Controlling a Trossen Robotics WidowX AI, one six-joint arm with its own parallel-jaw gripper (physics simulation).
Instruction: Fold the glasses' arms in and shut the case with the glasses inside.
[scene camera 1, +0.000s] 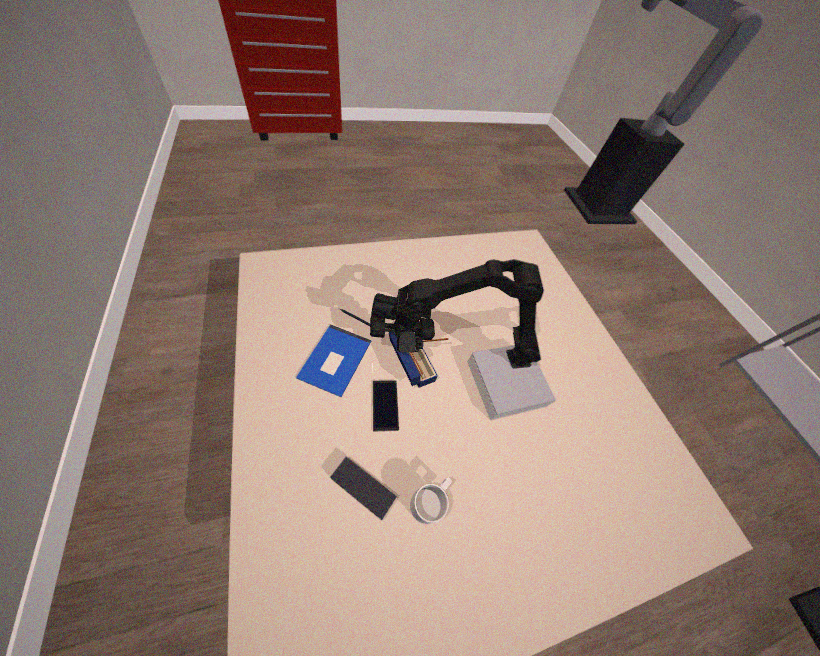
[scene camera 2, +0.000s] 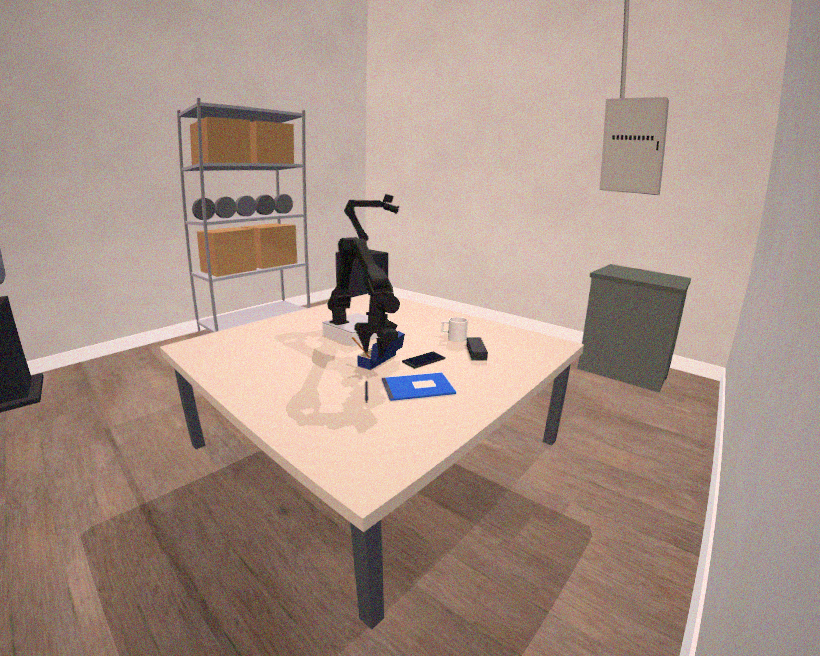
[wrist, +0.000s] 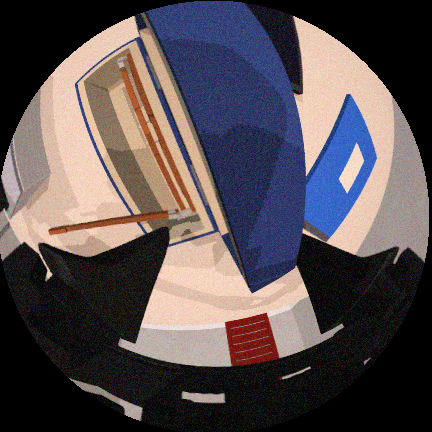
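Pixels of known places: gripper, fingertip midpoint: (scene camera 2: 373, 355); arm's base, link origin: (scene camera 1: 518, 358) (scene camera 2: 339, 322).
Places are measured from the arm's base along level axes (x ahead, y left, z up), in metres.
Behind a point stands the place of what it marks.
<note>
The blue case (scene camera 1: 425, 379) @(z -0.017, x 0.308, y 0.030 m) (scene camera 2: 369, 361) @(z -0.027, x 0.364, y -0.122 m) stands open on the table, its cream-lined base (wrist: 102, 120) @(z -0.027, x 0.290, y -0.021 m) beside its raised blue lid (wrist: 240, 100). The brown glasses (wrist: 150, 130) @(z -0.022, x 0.329, y -0.042 m) lie in the base along the lid side. One glasses arm (wrist: 107, 223) (scene camera 1: 437, 339) sticks out over the base's long side, away from the lid; the other seems to lie along the frame. My gripper (wrist: 232, 235) @(z -0.002, x 0.376, y -0.114 m) (scene camera 1: 408, 342) @(z -0.002, x 0.376, y -0.114 m) (scene camera 2: 376, 344) @(z -0.002, x 0.376, y -0.114 m) is open and empty at the case's near end in the wrist view. The left fingertip appears close to the outstretched arm's hinge; the right is on the lid's outer side.
A blue booklet (scene camera 1: 318, 372) @(z -0.051, x 0.620, y -0.042 m) (scene camera 2: 396, 391) @(z -0.051, x 0.558, y -0.169 m) (wrist: 325, 195) @(z -0.051, x 0.521, y -0.114 m), a dark pen (scene camera 1: 355, 318) @(z -0.053, x 0.497, y -0.233 m) (scene camera 2: 365, 391) @(z -0.051, x 0.495, y -0.242 m) and a phone (scene camera 1: 385, 405) @(z -0.051, x 0.433, y 0.084 m) (scene camera 2: 424, 359) @(z -0.051, x 0.439, y 0.075 m) lie near the case. A dark box (scene camera 1: 363, 487) @(z -0.024, x 0.515, y 0.292 m) and a white mug (scene camera 1: 430, 504) @(z -0.051, x 0.353, y 0.353 m) stand farther off. My arm's base is on a grey block (scene camera 1: 514, 386) @(z 0.000, x 0.046, y 0.090 m).
</note>
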